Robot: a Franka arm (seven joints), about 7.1 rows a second.
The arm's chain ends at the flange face. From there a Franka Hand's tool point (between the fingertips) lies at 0.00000 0.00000 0.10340 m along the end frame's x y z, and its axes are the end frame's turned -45 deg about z.
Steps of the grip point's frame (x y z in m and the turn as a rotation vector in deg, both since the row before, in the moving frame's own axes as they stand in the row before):
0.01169, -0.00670, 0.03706, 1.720, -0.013, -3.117
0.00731, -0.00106, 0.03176, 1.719, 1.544, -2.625
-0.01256, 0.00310, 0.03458, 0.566, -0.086, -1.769
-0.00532, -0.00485, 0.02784, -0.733, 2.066, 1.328
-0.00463, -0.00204, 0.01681, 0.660, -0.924, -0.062
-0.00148, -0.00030, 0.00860, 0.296, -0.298, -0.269
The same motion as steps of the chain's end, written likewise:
0.00580, -0.01089, 0.03711, 1.207, -1.225, -3.117
0.00474, -0.00176, 0.03184, 2.307, -0.124, -2.625
-0.00585, 0.01167, 0.03459, 0.339, -0.461, -1.769
-0.01078, 0.00199, 0.02792, 0.943, 1.979, 1.328
-0.00270, 0.00149, 0.01683, -0.187, -1.120, -0.062
-0.00050, 0.00083, 0.00860, -0.001, -0.420, -0.269

